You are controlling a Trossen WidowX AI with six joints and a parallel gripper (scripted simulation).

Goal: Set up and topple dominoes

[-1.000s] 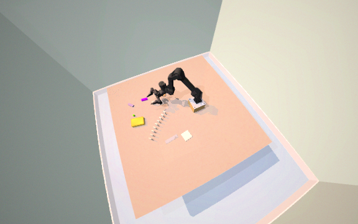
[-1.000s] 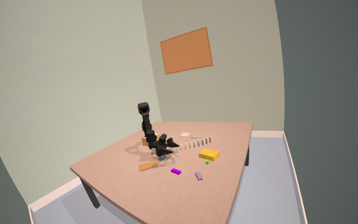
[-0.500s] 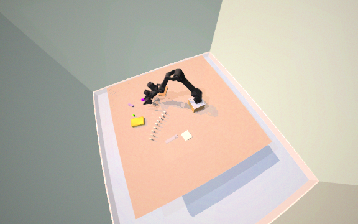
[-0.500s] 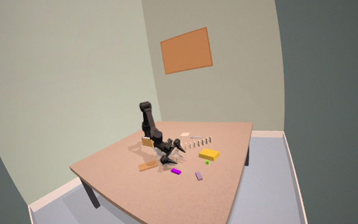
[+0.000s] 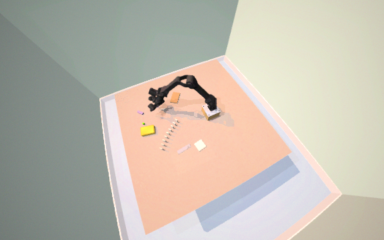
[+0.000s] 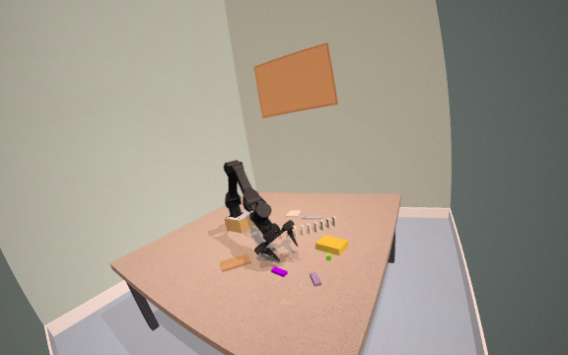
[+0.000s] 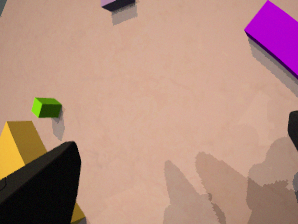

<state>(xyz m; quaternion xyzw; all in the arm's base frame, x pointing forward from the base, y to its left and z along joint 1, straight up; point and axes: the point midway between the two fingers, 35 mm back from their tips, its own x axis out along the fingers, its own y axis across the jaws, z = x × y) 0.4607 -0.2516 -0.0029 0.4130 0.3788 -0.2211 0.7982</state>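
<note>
My gripper tip is now 20 mm past the magenta block, 60 mm to the left of it and 50 mm above it. From my gripper tip the other things lie so: lilac block: 130 mm ahead, 60 mm to the right, 50 mm below; then yellow block: 120 mm ahead, 160 mm to the left, 40 mm below; then small green cube: 140 mm ahead, 70 mm to the left, 40 mm below.
</note>
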